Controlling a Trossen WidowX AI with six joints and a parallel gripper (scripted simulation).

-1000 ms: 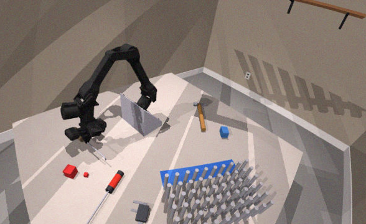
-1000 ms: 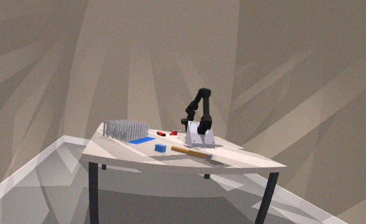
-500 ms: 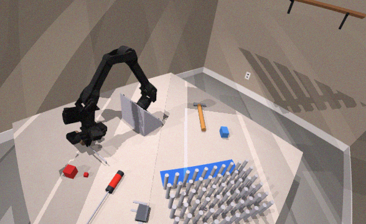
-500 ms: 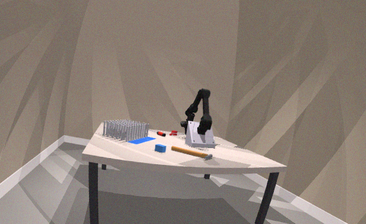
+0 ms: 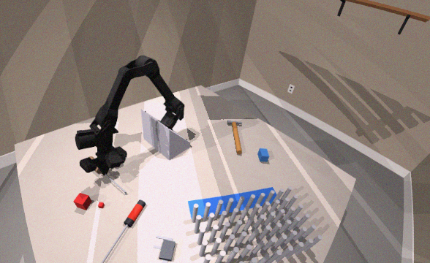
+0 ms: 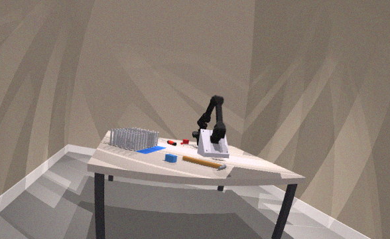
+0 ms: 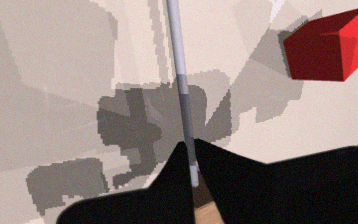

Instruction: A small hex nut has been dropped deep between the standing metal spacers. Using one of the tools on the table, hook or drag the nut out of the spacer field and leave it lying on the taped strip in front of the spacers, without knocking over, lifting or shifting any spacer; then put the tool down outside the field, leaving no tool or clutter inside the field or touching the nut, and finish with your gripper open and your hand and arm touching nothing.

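The hook tool lies 3 cm ahead of my gripper tip and 1 cm to the left of it. From my gripper tip the other things lie so: blue cube: 66 cm to the left, 38 cm ahead, 1 cm above; blue taped strip: 45 cm ahead, 34 cm to the left, 1 cm below; small red cube: 13 cm ahead, 7 cm to the right, 1 cm below.
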